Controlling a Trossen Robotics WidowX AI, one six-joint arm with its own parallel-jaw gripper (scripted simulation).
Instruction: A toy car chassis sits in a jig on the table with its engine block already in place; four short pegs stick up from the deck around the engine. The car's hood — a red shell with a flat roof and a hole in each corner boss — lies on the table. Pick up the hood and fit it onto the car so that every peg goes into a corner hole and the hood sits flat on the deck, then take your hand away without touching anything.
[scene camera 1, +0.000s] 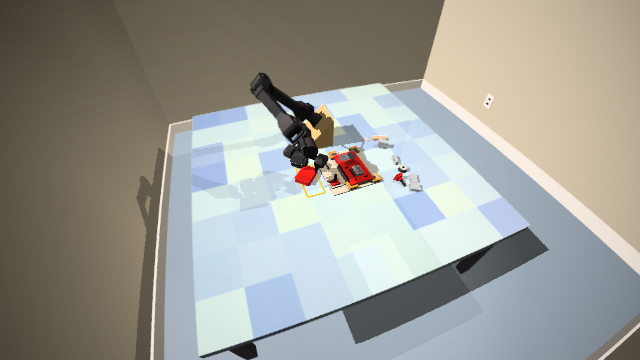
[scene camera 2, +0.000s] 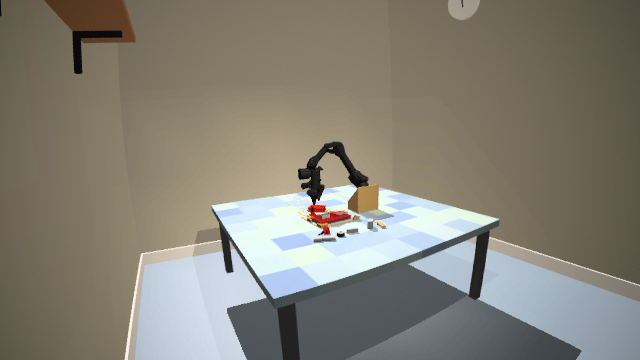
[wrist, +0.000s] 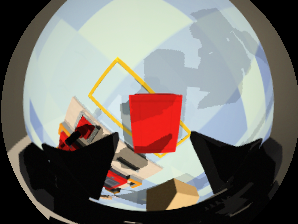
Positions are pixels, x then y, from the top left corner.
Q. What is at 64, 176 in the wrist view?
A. My gripper.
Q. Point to a red hood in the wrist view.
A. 154, 117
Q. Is my gripper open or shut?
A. Open.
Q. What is my gripper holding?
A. Nothing.
